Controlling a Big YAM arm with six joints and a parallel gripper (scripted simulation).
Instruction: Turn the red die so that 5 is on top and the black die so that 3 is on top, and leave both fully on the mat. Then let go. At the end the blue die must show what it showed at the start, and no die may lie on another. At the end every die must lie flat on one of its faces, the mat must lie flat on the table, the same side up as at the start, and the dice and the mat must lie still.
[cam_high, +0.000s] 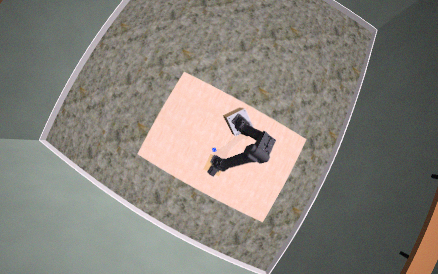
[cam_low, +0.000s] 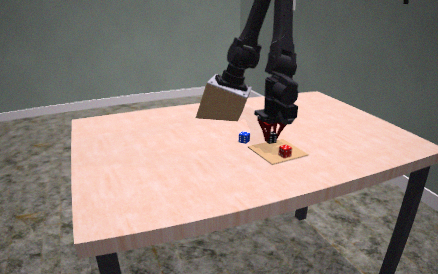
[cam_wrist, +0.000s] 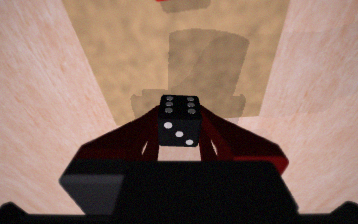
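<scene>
Now: hand 50 mm short of the tan mat, 20 mm above it and 10 mm to the right of it. Also, from my hand: red die: 90 mm ahead, 20 mm to the left, 10 mm below; black die: right at my hand; blue die: 80 mm to the right, 50 mm behind, 10 mm below.
</scene>
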